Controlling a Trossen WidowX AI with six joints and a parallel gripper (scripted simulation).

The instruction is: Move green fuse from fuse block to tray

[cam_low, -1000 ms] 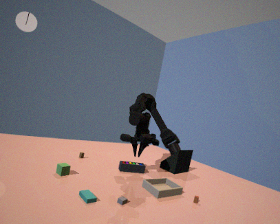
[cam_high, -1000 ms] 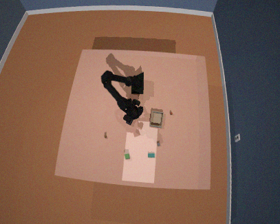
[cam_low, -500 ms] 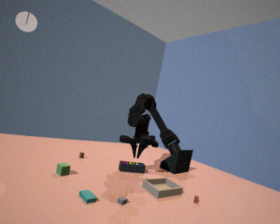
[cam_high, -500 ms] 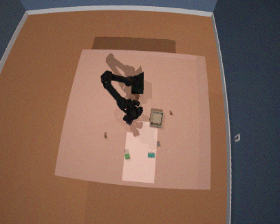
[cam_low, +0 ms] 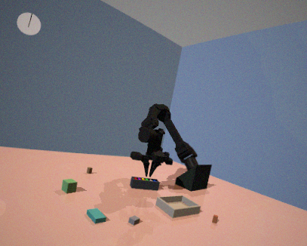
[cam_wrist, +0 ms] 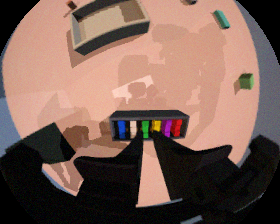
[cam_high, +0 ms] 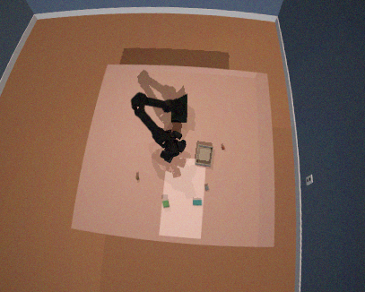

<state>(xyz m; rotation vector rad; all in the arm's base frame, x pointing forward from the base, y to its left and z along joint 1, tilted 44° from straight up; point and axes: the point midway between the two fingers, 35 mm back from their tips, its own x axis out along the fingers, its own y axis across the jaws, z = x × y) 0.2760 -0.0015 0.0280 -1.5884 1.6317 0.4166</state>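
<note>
The green fuse lies 3 cm below my gripper tip. From my gripper tip the other things lie so: green cube (34 cm ahead, 1 cm to the left, 4 cm below); grey tray (21 cm to the left, 5 cm below); small grey cube (21 cm ahead, 25 cm to the left, 5 cm below).
</note>
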